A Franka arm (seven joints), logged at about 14 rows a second.
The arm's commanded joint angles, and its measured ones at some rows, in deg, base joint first. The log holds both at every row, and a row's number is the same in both.
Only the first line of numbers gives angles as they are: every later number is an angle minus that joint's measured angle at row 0.
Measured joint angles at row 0:
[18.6, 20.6, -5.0, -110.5, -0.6, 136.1, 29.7]
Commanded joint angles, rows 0 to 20:
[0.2, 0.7, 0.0, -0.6, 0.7, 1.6, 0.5]
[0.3, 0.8, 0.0, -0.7, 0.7, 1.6, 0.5]
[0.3, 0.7, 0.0, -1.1, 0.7, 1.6, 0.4]
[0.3, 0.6, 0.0, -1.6, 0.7, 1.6, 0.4]
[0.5, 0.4, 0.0, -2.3, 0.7, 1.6, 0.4]
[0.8, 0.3, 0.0, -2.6, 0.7, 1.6, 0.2]
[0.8, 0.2, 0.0, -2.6, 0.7, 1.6, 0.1]
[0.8, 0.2, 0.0, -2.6, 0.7, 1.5, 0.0]
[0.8, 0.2, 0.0, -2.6, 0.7, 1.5, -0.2]
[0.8, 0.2, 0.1, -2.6, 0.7, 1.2, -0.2]
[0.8, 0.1, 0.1, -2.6, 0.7, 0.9, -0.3]
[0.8, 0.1, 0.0, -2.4, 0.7, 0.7, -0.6]
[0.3, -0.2, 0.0, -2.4, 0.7, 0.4, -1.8]
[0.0, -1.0, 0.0, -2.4, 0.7, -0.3, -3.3]
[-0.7, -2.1, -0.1, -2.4, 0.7, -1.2, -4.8]
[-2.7, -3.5, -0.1, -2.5, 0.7, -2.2, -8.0]
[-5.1, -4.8, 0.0, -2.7, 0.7, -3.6, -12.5]
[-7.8, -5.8, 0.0, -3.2, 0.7, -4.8, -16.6]
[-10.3, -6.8, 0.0, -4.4, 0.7, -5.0, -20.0]
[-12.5, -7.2, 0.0, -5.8, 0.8, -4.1, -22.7]
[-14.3, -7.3, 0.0, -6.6, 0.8, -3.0, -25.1]
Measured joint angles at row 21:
[-11.0, -5.3, -0.7, -2.9, 0.0, -4.7, -20.2]
